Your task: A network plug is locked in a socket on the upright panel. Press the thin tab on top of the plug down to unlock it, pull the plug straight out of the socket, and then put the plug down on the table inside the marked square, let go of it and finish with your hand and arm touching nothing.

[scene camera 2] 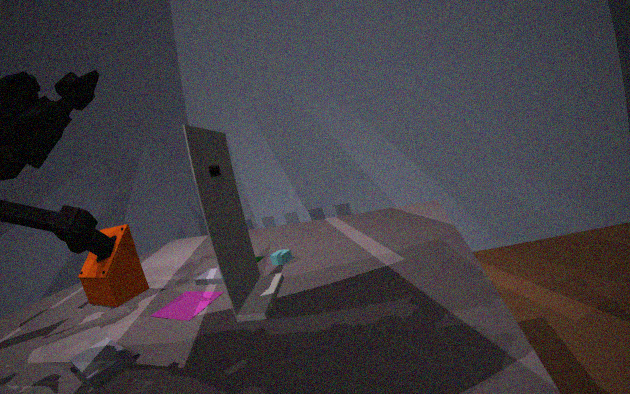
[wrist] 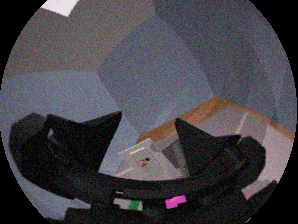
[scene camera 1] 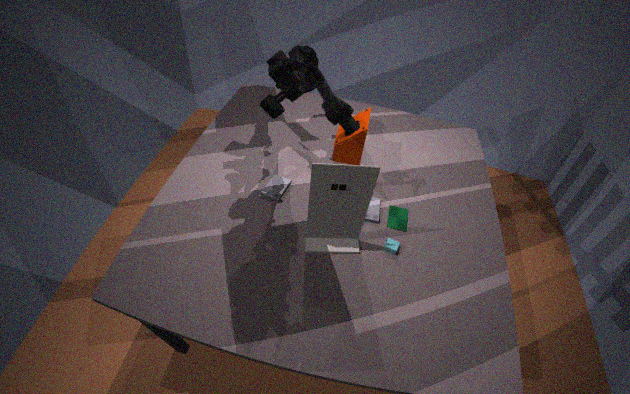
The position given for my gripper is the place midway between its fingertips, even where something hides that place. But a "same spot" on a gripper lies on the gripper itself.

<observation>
My gripper shows in scene camera 2 (85, 83), in the wrist view and in scene camera 1. One and the same spot on an upright panel: (scene camera 1: 339, 196) is (scene camera 2: 220, 191). One and the same spot on my gripper: (wrist: 203, 152) is (scene camera 1: 276, 102).
</observation>
